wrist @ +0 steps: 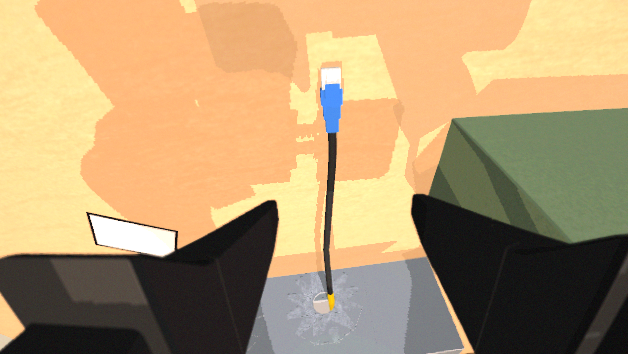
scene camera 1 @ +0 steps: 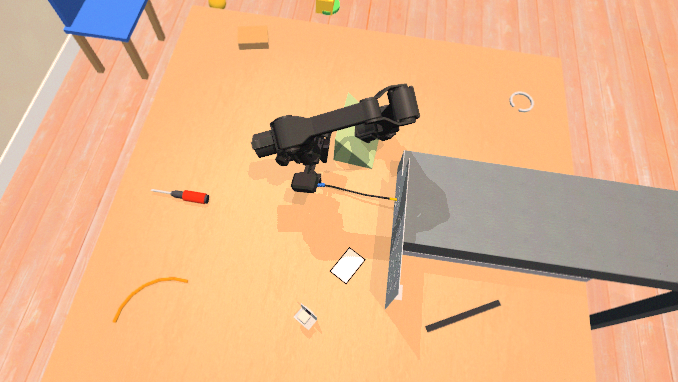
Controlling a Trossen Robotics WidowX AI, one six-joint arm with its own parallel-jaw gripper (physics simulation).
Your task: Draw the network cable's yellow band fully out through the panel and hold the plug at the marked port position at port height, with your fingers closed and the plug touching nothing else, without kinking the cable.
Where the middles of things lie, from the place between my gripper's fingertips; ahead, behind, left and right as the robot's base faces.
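A black-edged white card (wrist: 108,232) sits 90 mm below my hand, 220 mm ahead of it and 90 mm to the left of it. The grey panel (scene camera 1: 401,210) is 200 mm to the left of my hand and 200 mm ahead of it, and also 10 mm above it. Then there is the blue plug (wrist: 331,93), which is 80 mm below my hand, 10 mm behind it and 10 mm to the right of it.
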